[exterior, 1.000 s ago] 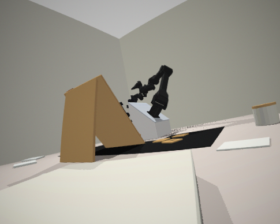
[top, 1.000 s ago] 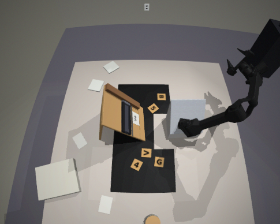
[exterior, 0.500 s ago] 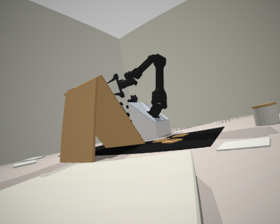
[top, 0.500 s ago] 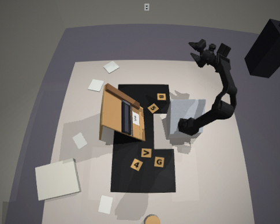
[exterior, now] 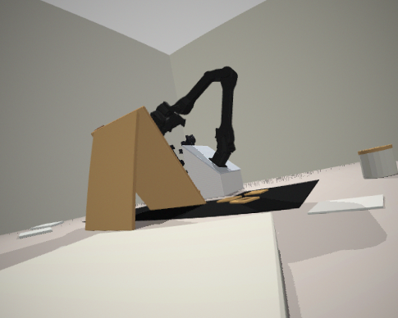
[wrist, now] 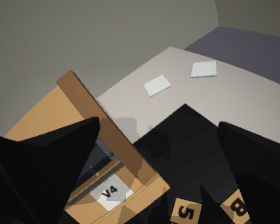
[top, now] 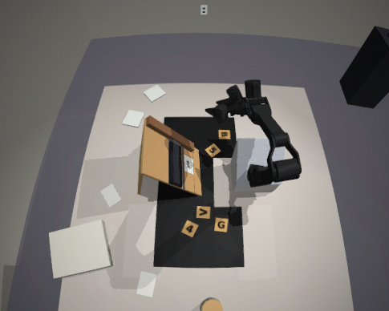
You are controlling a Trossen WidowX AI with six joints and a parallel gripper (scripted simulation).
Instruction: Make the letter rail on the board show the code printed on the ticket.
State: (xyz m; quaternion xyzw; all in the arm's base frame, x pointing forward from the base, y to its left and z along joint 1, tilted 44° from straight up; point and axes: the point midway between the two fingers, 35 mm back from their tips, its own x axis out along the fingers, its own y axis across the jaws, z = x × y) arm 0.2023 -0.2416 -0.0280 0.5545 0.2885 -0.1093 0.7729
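The tile marked 4 lies 440 mm to the left of my gripper tip, 280 mm below it and 40 mm ahead of it. Round my gripper tip: black mat: 290 mm below, 220 mm to the left, 10 mm behind; then white ticket: 210 mm below, 170 mm to the left, 80 mm ahead; then tile marked 5: 280 mm below, 50 mm to the left, 30 mm behind.
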